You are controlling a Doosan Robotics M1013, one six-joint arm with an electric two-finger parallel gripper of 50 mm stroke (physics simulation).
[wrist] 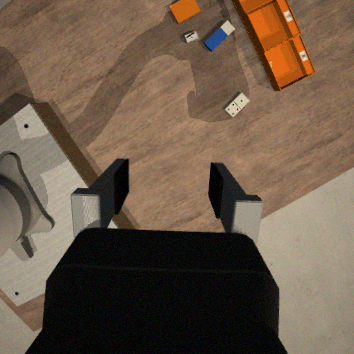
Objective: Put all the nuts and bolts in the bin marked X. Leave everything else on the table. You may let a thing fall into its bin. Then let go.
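Frame: origin at the arm's base, x back, y right, z up, level; centimetres.
Seen in the pictures: gripper, fingertip midpoint: [168, 176]; arm's base at its link origin: [2, 203].
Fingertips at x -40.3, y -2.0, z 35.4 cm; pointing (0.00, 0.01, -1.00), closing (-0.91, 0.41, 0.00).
Pixels of each thing's top centre, then the offset from my fingertips to it. Level surfaces: height alone.
- brass-coloured bolt at its top centre: [271, 68] dx -23.2, dy -2.7, dz -41.4 cm
- white domino at its top centre: [236, 104] dx -14.2, dy +1.8, dz -42.7 cm
- blue eraser with a white end, top centre: [219, 35] dx -15.3, dy -12.8, dz -42.1 cm
- small white piece with a dark mark, top centre: [191, 36] dx -9.8, dy -14.6, dz -42.3 cm
- orange block at its top centre: [184, 8] dx -10.6, dy -20.3, dz -42.4 cm
- wooden table at its surface level: dz -43.4 cm
The orange bin marked X [287, 67] is the end compartment of the bin row at the upper right; its label [303, 55] is small in this view. A small bit of a brass-coloured bolt [270, 64] shows inside, against its left wall; the rest of it is hidden. My gripper [168, 176] is open and empty, high above the table, below and left of the bin row. No nut or bolt can be made out on the visible part of the table.
A white domino [237, 105], a blue eraser with a white end [219, 36], a small white piece with a dark mark [190, 36] and an orange block [185, 10] lie on the wooden table [165, 120]. The robot's grey base plate [55, 187] is at the left.
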